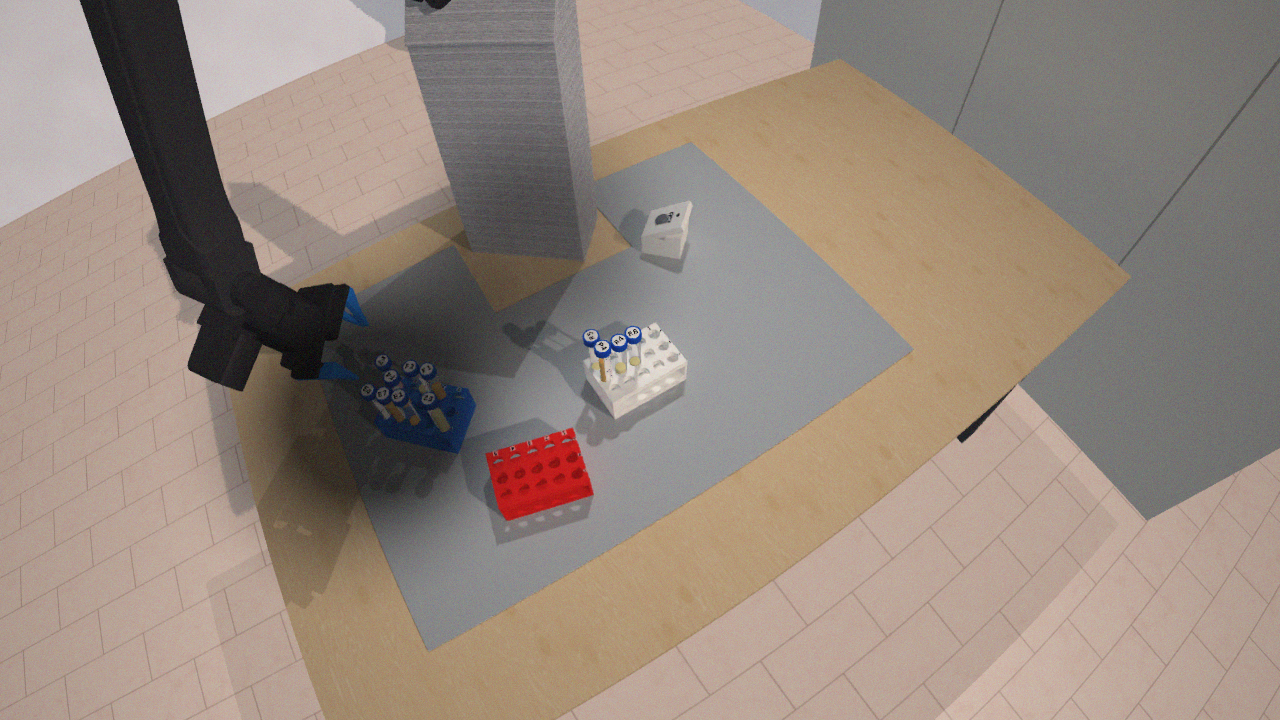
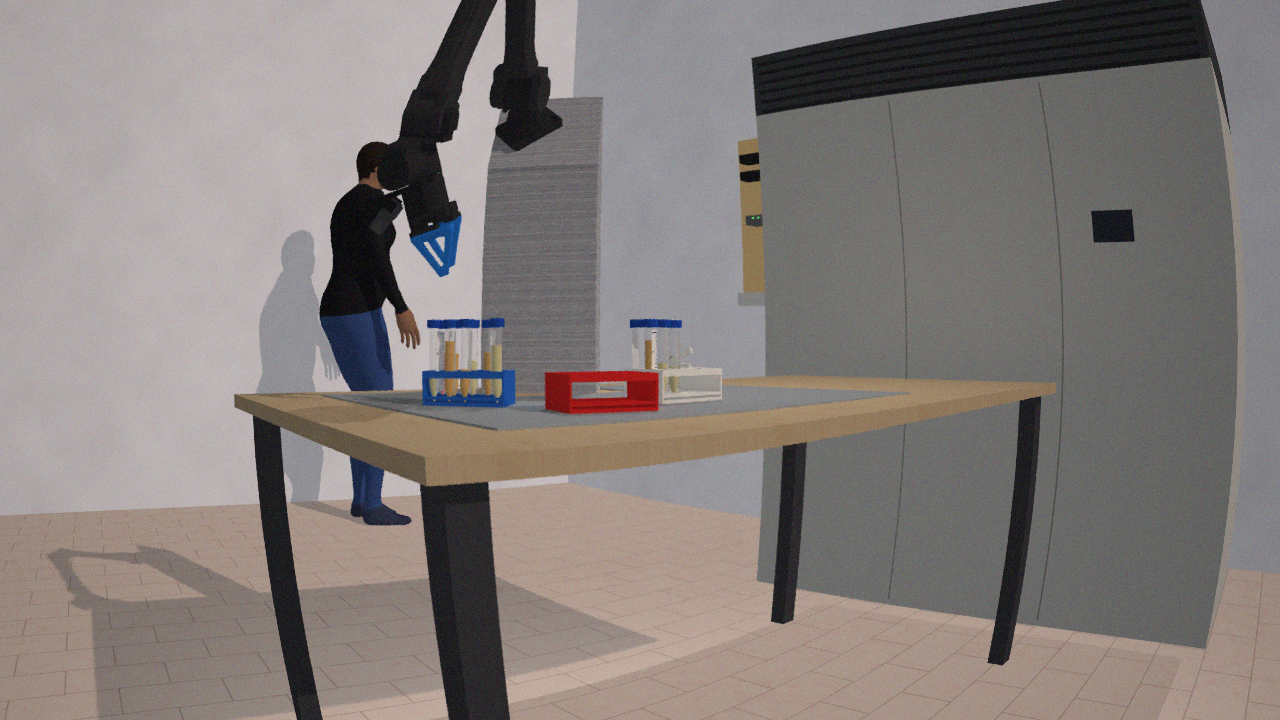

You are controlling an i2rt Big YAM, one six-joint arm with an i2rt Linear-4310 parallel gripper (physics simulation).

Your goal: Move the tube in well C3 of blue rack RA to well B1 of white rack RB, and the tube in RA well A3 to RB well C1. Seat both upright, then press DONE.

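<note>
The blue rack RA stands at the left of the mat with several blue-capped tubes upright in it; which of them are in wells C3 and A3 I cannot tell. The white rack RB stands near the middle of the mat, with several blue-capped tubes toward its left end; the well letters are too small to read. My gripper is open and empty, its blue fingers apart, above the blue rack's tubes. A small white box with a dark round spot stands at the back of the mat; its lettering is not legible.
An empty red rack stands in front, between the blue and white racks. A grey column rises at the back edge of the table. A person stands behind the table's left side. A large grey cabinet stands at the right.
</note>
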